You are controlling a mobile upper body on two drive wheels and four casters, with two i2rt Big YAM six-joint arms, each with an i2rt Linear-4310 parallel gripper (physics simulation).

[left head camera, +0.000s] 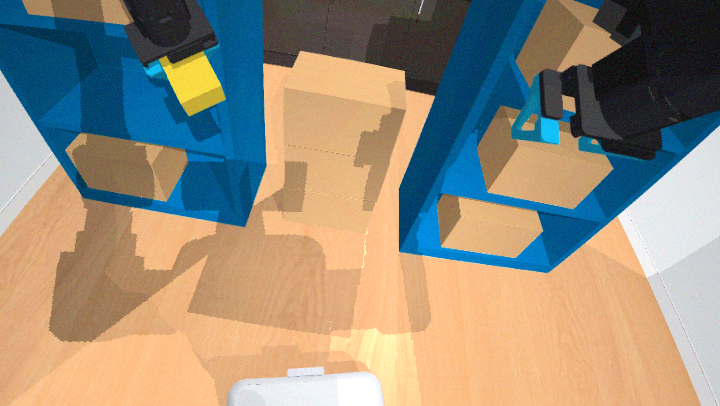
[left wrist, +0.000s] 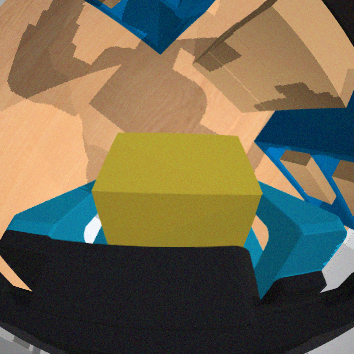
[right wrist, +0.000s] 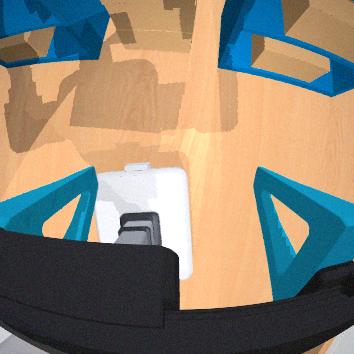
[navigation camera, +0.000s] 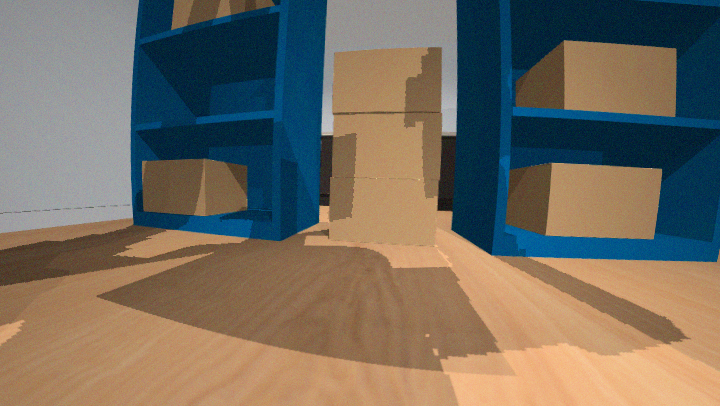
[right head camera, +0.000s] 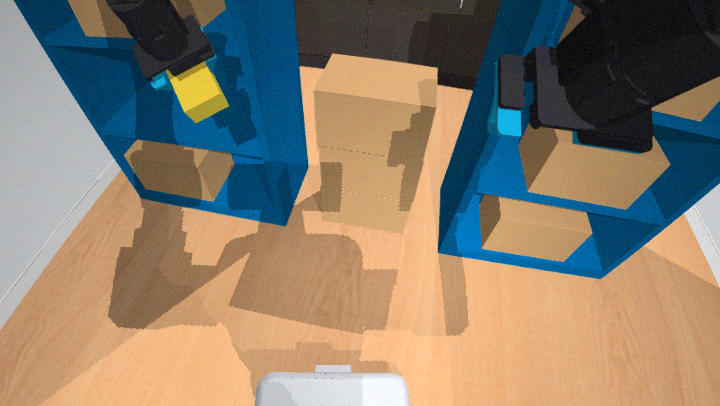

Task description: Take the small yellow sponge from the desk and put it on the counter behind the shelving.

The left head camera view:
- my left gripper: 188, 70
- my right gripper: 547, 139
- small yellow sponge: 197, 87
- counter: 421, 45
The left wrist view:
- my left gripper: 176, 175
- small yellow sponge: 154, 188
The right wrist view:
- my right gripper: 175, 175
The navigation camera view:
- counter: 448, 146
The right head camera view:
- my left gripper: 196, 80
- my right gripper: 532, 132
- small yellow sponge: 197, 89
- counter: 455, 44
